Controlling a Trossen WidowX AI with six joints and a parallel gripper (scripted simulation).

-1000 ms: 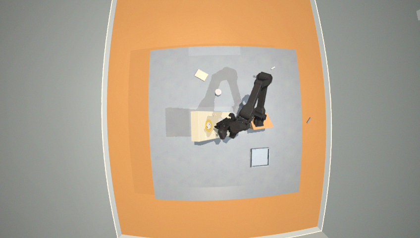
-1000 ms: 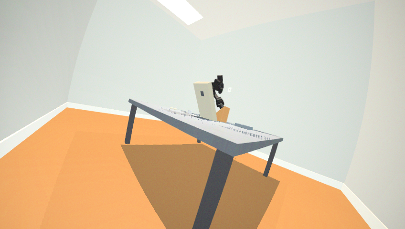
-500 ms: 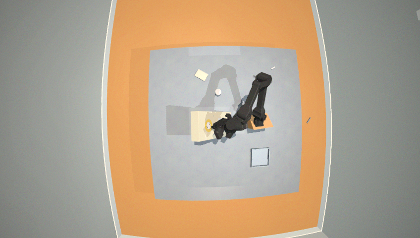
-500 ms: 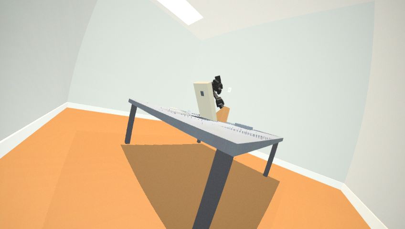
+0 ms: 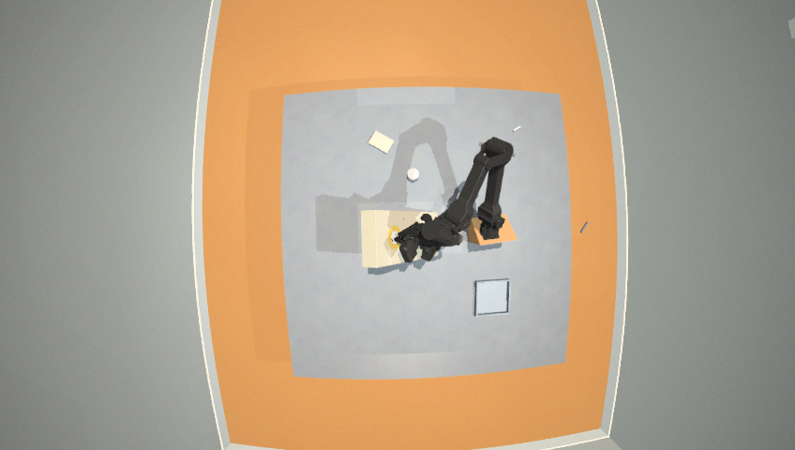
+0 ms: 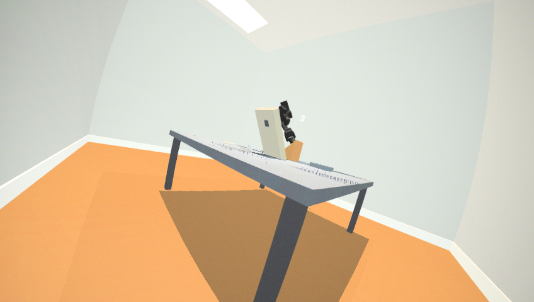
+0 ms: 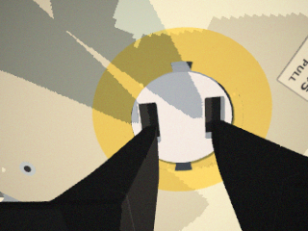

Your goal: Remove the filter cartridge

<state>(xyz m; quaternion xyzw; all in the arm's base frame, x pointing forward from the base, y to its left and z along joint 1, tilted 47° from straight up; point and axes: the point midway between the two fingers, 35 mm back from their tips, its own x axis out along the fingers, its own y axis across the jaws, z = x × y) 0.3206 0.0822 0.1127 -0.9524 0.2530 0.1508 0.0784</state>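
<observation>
The round filter cartridge is 2 cm ahead of my gripper tip and 1 cm below it. Round my gripper tip: square tray: 38 cm behind, 31 cm to the left, 25 cm below; service panel: 9 cm below, 3 cm behind.
</observation>
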